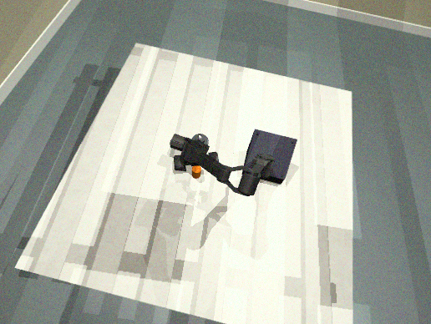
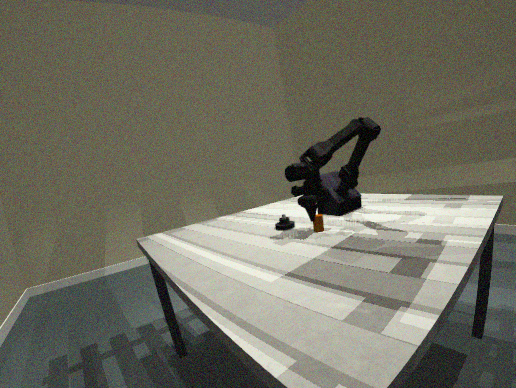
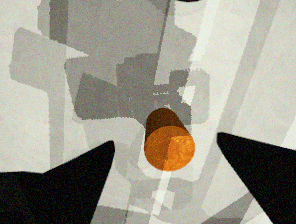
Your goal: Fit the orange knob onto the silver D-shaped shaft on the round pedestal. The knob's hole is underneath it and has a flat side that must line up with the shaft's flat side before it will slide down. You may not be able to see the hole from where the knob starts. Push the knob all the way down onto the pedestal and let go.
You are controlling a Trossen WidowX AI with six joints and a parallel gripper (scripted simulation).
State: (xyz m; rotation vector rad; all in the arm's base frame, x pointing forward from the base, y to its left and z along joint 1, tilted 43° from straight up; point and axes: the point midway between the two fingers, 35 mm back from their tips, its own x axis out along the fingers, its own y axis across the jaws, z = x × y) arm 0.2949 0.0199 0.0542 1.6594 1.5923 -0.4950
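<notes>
The orange knob lies 1 cm below my gripper tip. Round my gripper tip: round pedestal 17 cm to the right, 2 cm below.
</notes>
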